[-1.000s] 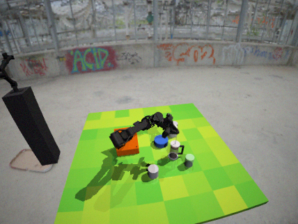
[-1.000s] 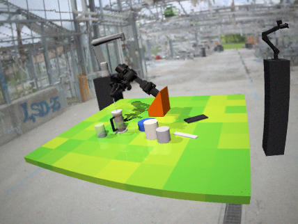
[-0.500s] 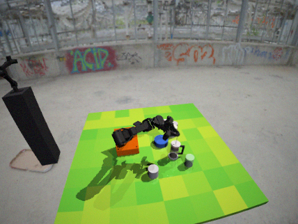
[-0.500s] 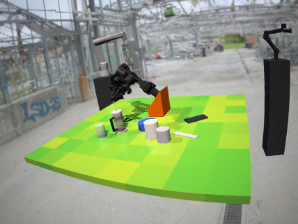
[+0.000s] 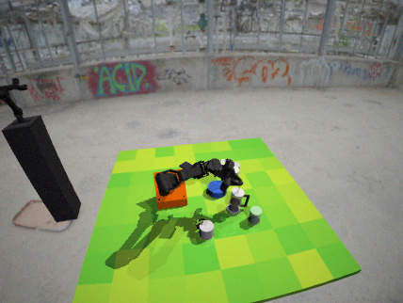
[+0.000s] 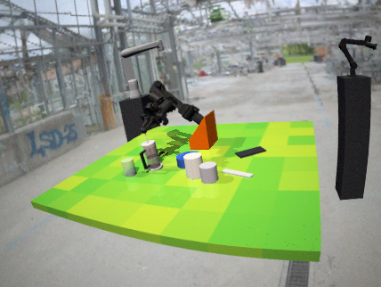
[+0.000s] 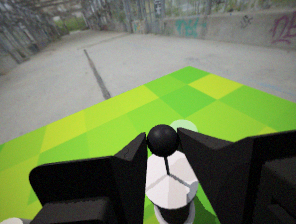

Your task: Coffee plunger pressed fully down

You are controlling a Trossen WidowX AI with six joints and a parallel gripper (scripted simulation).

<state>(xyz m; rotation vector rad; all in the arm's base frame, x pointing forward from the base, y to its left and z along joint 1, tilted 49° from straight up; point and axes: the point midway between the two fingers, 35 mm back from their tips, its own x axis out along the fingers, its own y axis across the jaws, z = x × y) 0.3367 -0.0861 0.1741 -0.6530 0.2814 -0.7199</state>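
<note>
Right now the coffee press is 10 cm below my gripper tip. The rest, counted from my gripper tip: black slab 18 cm behind, 48 cm to the left, 20 cm below.
</note>
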